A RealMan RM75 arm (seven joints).
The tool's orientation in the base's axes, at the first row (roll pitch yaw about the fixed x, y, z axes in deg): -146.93 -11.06 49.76
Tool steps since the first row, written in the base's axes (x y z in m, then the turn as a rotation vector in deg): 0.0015 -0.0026 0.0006 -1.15 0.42 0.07; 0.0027 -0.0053 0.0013 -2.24 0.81 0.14; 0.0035 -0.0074 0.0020 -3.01 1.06 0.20; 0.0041 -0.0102 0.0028 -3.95 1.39 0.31; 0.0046 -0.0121 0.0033 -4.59 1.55 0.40; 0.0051 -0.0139 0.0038 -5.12 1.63 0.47; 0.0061 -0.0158 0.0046 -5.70 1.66 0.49; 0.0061 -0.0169 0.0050 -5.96 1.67 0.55
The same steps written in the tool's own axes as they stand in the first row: -0.0009 0.0019 -0.0022 -0.40 -1.04 0.50; -0.0020 0.0037 -0.0044 -0.79 -2.03 0.97; -0.0029 0.0048 -0.0063 -1.08 -2.73 1.28; -0.0045 0.0061 -0.0084 -1.40 -3.60 1.64; -0.0055 0.0071 -0.0099 -1.67 -4.18 1.84; -0.0065 0.0080 -0.0113 -1.93 -4.63 1.99; -0.0071 0.0091 -0.0132 -2.28 -5.06 2.17; -0.0078 0.0094 -0.0141 -2.42 -5.28 2.20
